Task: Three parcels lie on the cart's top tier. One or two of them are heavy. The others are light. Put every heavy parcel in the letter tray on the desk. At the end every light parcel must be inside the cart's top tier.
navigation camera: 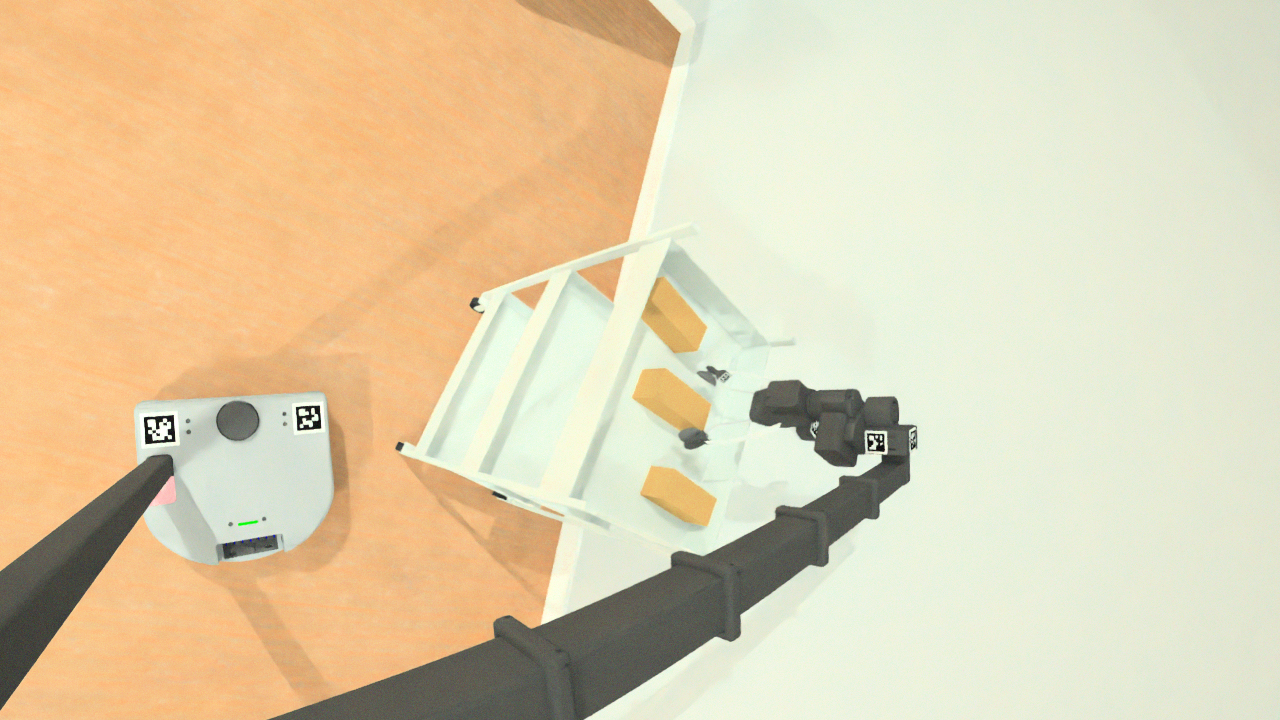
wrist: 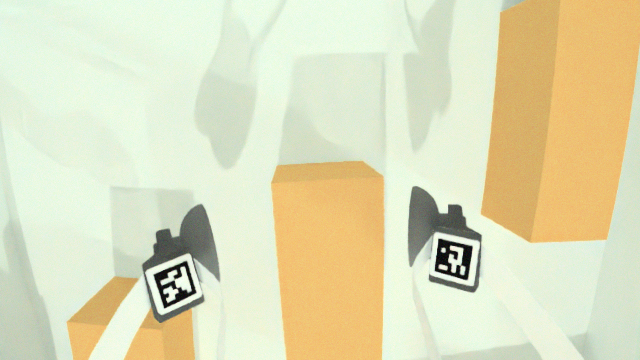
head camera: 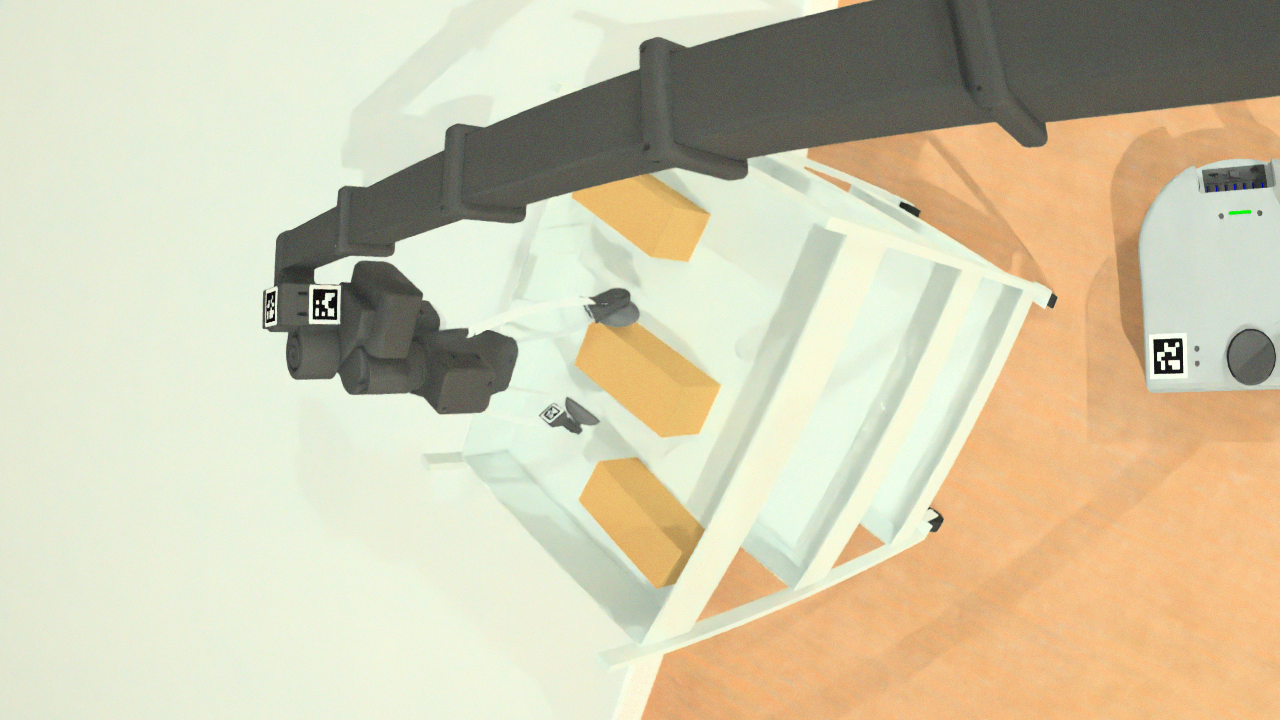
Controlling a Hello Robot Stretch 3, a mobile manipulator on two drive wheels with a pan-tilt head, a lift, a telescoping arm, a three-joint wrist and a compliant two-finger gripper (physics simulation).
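Frame: origin at the robot's base, x ahead, y left, z up, level; centimetres.
Seen in the pictures: gripper, fingertip midpoint: (navigation camera: 690,406) (wrist: 310,223) (head camera: 613,362); robot's base, origin of the base link: (navigation camera: 237,418) (head camera: 1247,354).
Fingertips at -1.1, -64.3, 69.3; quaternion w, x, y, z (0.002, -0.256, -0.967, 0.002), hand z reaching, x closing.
Pixels of each thing's middle, then the offset from my fingertips to it, as dx, dy, dz. Level surfaces: height alone.
- middle parcel, body centre: (wrist: 328,280) (head camera: 645,374) (navigation camera: 673,401) +1.2, +3.6, -0.4
- third parcel, body centre: (head camera: 646,521) (navigation camera: 669,316) +15.3, +3.4, -0.4
- wooden floor, its level: dz -69.3
Three alike orange box parcels lie apart on the white cart's top tier (head camera: 760,447) (navigation camera: 603,376) (wrist: 340,105). The middle parcel (head camera: 648,376) (navigation camera: 671,398) (wrist: 332,265) lies between my fingers, with a gap on each side. Another parcel (head camera: 640,214) (navigation camera: 678,495) (wrist: 585,120) lies right of it in the wrist view. The third parcel (head camera: 631,514) (navigation camera: 677,315) (wrist: 175,340) lies at lower left there, partly behind a finger. My gripper (head camera: 593,360) (navigation camera: 703,407) (wrist: 310,223) is open and holds nothing. Looks do not tell which parcels are heavy. The letter tray and desk do not show.
The tier's raised walls surround the parcels. Two lower tiers show beneath it. My arm (head camera: 554,161) (navigation camera: 644,608) stretches above the cart's side and hides part of its edge. My base (head camera: 1199,295) (navigation camera: 241,474) stands on the wooden floor (head camera: 1029,537) (navigation camera: 358,134), apart from the cart.
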